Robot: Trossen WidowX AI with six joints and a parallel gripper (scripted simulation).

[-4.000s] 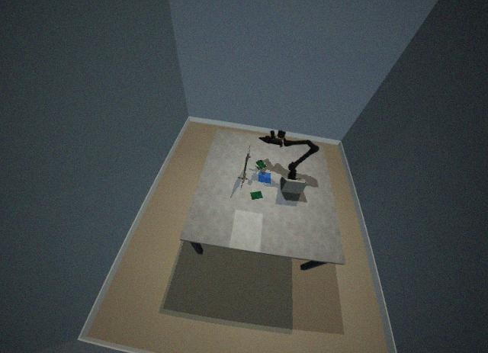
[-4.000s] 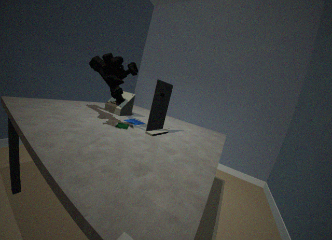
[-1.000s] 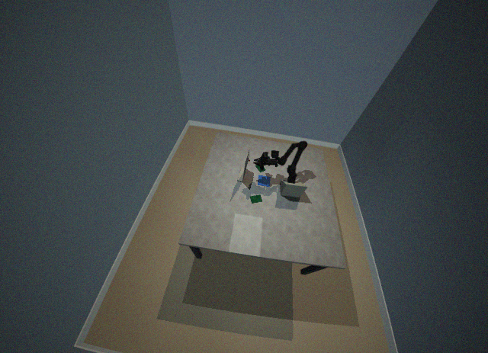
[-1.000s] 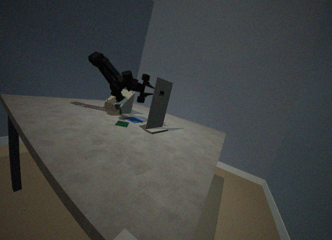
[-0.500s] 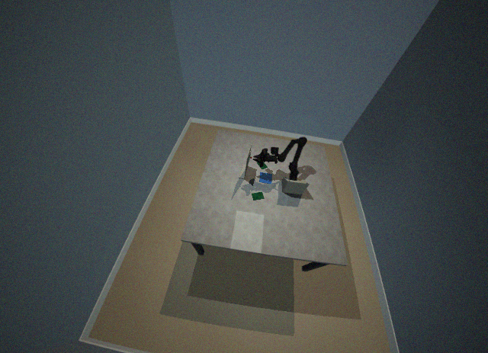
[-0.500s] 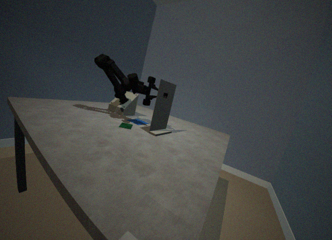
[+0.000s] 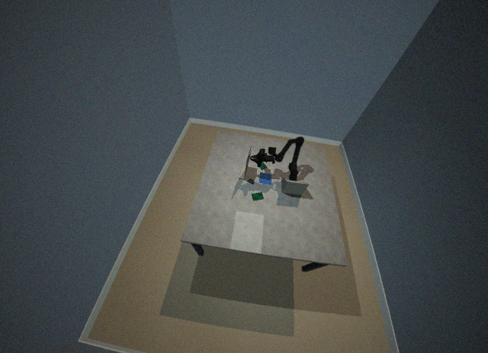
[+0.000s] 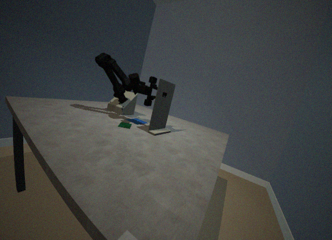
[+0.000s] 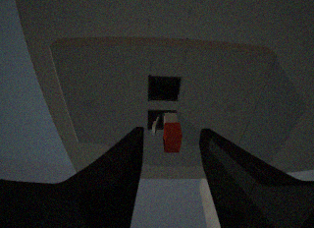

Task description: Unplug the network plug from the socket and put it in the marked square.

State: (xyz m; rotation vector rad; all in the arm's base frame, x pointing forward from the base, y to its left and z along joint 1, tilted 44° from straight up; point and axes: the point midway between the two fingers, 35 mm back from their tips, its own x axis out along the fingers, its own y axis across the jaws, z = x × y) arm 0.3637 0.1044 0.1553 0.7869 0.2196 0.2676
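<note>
The blue marked square lies 230 mm below my gripper tip and 180 mm behind it. Round my gripper tip: upright panel: 90 mm below, 30 mm ahead.
</note>
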